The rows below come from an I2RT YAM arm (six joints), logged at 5 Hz.
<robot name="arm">
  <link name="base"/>
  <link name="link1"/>
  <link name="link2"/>
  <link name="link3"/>
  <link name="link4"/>
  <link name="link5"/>
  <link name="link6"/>
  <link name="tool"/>
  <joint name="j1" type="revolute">
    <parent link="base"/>
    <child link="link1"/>
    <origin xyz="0 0 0.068" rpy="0 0 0"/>
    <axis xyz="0 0 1"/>
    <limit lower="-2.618" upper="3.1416"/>
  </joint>
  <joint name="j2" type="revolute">
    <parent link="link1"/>
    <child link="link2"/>
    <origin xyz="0.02 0.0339 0.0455" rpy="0 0 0"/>
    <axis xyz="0 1 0"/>
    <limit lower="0" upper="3.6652"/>
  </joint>
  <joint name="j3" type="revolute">
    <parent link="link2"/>
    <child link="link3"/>
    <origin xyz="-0.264 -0.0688 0" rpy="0 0 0"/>
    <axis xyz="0 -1 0"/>
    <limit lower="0" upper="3.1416"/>
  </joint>
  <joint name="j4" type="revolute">
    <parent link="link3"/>
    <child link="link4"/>
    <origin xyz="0.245 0.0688 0.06" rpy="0 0 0"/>
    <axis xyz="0 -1 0"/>
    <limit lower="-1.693" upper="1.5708"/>
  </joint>
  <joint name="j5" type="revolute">
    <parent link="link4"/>
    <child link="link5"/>
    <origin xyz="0.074 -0.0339 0.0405" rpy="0 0 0"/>
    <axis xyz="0 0 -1"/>
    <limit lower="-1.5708" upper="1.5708"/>
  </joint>
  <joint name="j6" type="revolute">
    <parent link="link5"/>
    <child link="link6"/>
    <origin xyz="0.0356 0 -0.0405" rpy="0 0 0"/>
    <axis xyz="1 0 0"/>
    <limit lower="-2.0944" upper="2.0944"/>
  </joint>
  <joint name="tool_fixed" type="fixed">
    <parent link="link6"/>
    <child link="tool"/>
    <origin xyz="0 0 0" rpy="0 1.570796 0"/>
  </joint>
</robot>
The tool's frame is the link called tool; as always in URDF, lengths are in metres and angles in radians.
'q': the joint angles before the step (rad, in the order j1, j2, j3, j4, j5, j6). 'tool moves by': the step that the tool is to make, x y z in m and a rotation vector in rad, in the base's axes. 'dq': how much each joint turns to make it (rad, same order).
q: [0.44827 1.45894 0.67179 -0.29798 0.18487 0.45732]
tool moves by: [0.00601 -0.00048 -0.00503 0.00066 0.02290 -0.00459]
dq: [-0.01336 0.03908 0.01610 0.00310 -0.01325 -0.00309]
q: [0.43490 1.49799 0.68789 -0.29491 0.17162 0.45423]
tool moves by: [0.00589 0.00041 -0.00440 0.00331 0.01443 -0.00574]
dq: [-0.00914 0.03616 0.01580 0.00846 -0.00960 0.00097]
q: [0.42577 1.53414 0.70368 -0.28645 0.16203 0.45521]
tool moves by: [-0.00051 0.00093 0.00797 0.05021 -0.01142 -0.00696]
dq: [-0.00048 -0.02830 0.00543 -0.00614 -0.03369 0.02453]
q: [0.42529 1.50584 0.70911 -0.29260 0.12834 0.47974]
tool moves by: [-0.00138 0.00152 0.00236 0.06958 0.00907 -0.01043]
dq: [0.00012 -0.01327 -0.00422 0.00725 -0.05428 0.04108]
